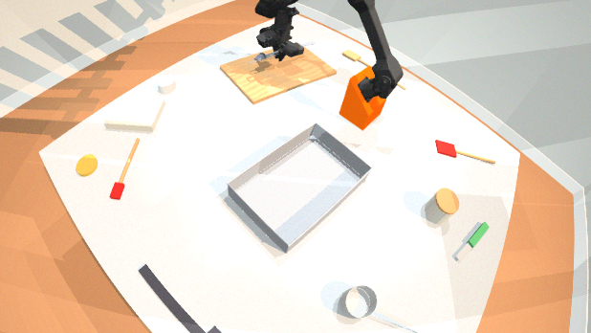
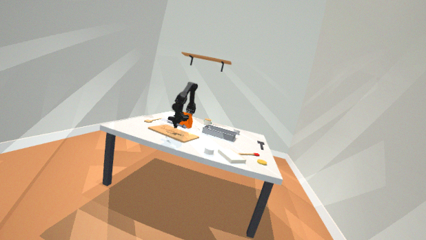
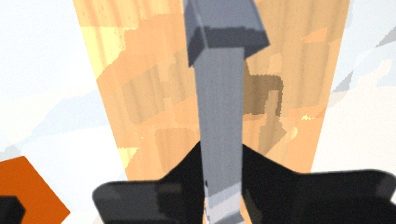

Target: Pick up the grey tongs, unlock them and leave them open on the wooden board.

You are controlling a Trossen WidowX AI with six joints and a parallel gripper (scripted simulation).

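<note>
Right now the wooden board is 40 mm below my gripper tip and 10 mm behind it. Round my gripper tip: grey roasting tin: 360 mm to the left, 330 mm ahead, 20 mm below; then white block: 490 mm ahead, 190 mm to the right, 30 mm below; then tan-topped cylinder: 700 mm to the left, 140 mm ahead, 10 mm below.
</note>
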